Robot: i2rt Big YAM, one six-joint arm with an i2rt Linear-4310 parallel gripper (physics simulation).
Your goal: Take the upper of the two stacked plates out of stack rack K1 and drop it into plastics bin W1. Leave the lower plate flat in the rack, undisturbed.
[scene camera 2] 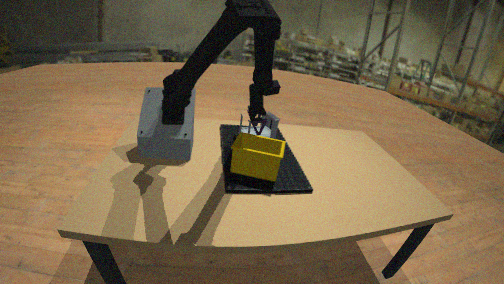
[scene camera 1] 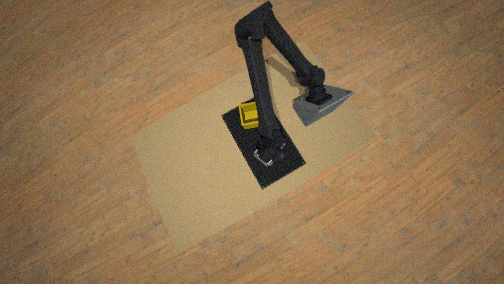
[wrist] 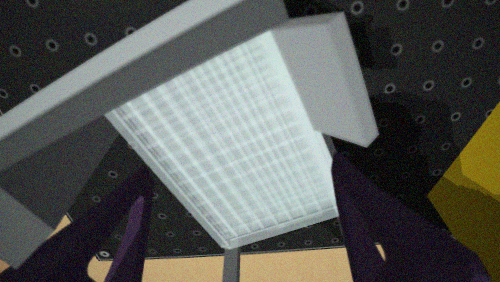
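Note:
The upper plate is pale, translucent and gridded. It lies inside the grey stack rack K1, and part of it shows in scene camera 2. The lower plate cannot be made out beneath it. My gripper is open and empty, pointing down at the rack. In the wrist view its right fingertip appears at the plate's right edge, and the left one stands off the left edge with a gap; their exact height against the plate is unclear. The yellow plastics bin W1 stands beside the rack.
Rack and bin stand on a black perforated board on the tan table. Tall grey rack walls and a thin post rise around the plates. The arm's grey base block stands apart from the board.

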